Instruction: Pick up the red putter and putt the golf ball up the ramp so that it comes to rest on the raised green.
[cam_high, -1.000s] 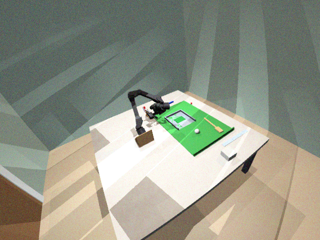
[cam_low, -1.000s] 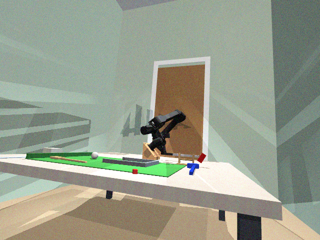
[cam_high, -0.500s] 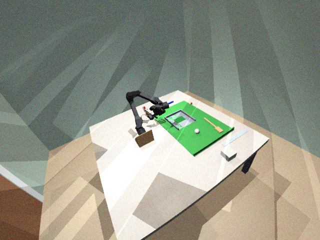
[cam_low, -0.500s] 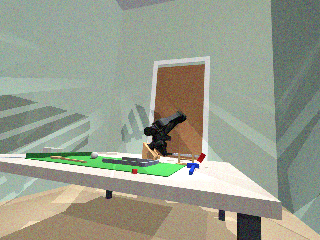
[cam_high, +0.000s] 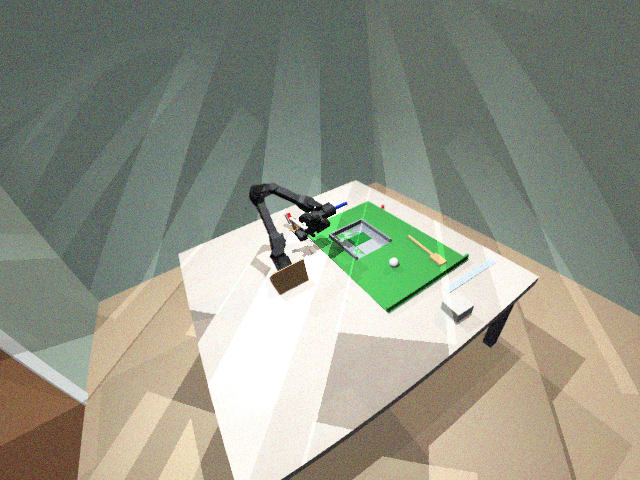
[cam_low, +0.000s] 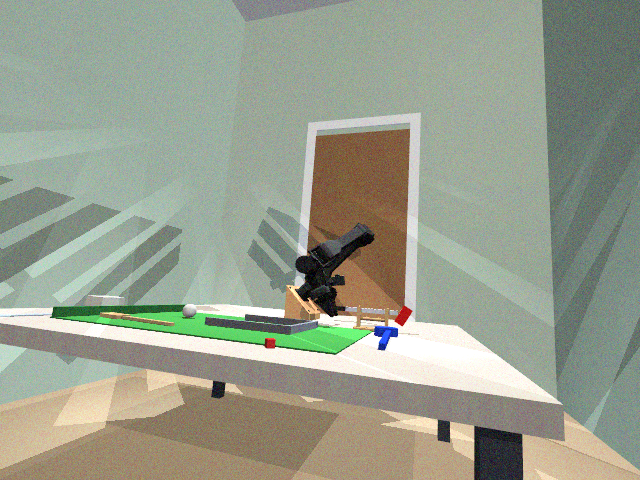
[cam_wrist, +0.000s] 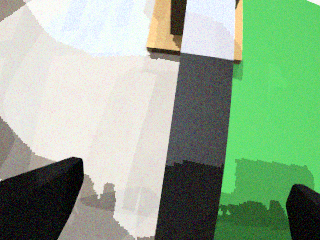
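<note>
Right now my gripper tip is 11 cm to the right of the red putter, 2 cm below it and 2 cm past it. From my gripper tip the other things lie so: wooden rack: 12 cm to the left, 1 cm behind; blue putter: 21 cm ahead, 19 cm to the left, 2 cm below; grey-walled frame: 20 cm ahead, 14 cm to the right, 3 cm below.
</note>
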